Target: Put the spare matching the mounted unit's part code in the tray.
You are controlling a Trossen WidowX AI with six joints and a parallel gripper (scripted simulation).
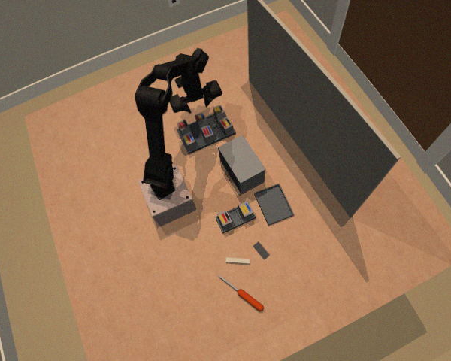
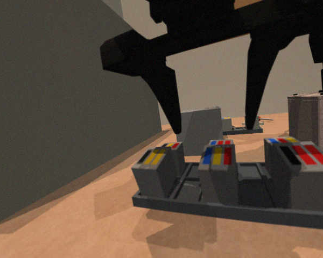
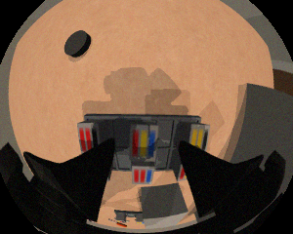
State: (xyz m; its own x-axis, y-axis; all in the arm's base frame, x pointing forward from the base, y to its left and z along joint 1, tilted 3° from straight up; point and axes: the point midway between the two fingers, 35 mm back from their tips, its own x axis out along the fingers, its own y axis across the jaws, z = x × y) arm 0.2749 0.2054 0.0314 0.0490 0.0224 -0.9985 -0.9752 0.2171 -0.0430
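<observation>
The spares rack is 10 mm behind my gripper tip, 50 mm to the right of it and 80 mm below it. Round my gripper tip: grey tray (20 mm ahead, 450 mm to the right, 80 mm below); then grey box (260 mm to the right, 40 mm below); then grey wall panel (240 mm ahead, 300 mm to the right, 140 mm above).
</observation>
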